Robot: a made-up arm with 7 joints. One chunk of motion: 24 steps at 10 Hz.
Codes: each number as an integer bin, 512 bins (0 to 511) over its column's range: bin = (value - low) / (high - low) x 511, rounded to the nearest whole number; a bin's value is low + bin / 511 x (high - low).
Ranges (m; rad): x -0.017..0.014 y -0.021..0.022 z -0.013..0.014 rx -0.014..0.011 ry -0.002..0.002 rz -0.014..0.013
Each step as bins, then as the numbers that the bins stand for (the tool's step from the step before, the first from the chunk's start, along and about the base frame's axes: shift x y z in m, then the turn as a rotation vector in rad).
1 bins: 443 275 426 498 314 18
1 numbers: 0.00987 0.00214 0.00951 0.01036 0.00046 -0.01305
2 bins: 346 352 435 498 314 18
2 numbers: 0.00399 0.00862 0.00998 0.01036 0.00046 -0.01305
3 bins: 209 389 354 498 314 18
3 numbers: -0.00432 0.01173 0.00570 0.01036 0.00046 -0.01305
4 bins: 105 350 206 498 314 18
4 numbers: -0.01063 0.00845 -0.00212 0.01036 0.00046 -0.01305
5 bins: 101 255 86 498 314 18
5 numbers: -0.01087 0.00046 -0.00846 0.01036 0.00046 -0.01305
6 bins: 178 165 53 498 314 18
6 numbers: -0.00620 -0.00712 -0.01020 0.01036 0.00046 -0.01305
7 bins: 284 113 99 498 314 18
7 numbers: 0.00023 -0.01149 -0.00777 0.01036 0.00046 -0.01305
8 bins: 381 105 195 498 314 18
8 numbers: 0.00611 -0.01216 -0.00270 0.01036 0.00046 -0.01305
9 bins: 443 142 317 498 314 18
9 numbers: 0.00987 -0.00905 0.00375 0.01036 0.00046 -0.01305
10 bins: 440 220 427 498 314 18
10 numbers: 0.00969 -0.00249 0.00956 0.01036 0.00046 -0.01305
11 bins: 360 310 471 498 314 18
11 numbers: 0.00484 0.00509 0.01189 0.01036 0.00046 -0.01305
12 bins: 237 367 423 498 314 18
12 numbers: -0.00262 0.00988 0.00935 0.01036 0.00046 -0.01305
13 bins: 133 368 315 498 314 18
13 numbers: -0.00893 0.00997 0.00364 0.01036 0.00046 -0.01305
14 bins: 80 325 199 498 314 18
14 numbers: -0.01215 0.00635 -0.00249 0.01036 0.00046 -0.01305
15 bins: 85 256 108 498 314 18
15 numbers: -0.01184 0.00054 -0.00729 0.01036 0.00046 -0.01305
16 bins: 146 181 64 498 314 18
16 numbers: -0.00814 -0.00577 -0.00962 0.01036 0.00046 -0.01305
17 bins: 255 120 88 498 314 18
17 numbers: -0.00153 -0.01090 -0.00835 0.01036 0.00046 -0.01305
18 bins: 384 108 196 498 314 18
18 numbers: 0.00630 -0.01191 -0.00264 0.01036 0.00046 -0.01305
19 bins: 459 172 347 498 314 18
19 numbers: 0.01085 -0.00653 0.00533 0.01036 0.00046 -0.01305
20 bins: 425 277 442 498 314 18
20 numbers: 0.00878 0.00231 0.01035 0.01036 0.00046 -0.01305
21 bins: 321 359 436 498 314 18
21 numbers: 0.00247 0.00921 0.01004 0.01036 0.00046 -0.01305
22 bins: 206 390 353 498 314 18
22 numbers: -0.00450 0.01182 0.00565 0.01036 0.00046 -0.01305
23 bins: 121 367 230 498 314 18
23 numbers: -0.00966 0.00988 -0.00085 0.01036 0.00046 -0.01305
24 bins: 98 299 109 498 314 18
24 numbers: -0.01105 0.00416 -0.00724 0.01036 0.00046 -0.01305
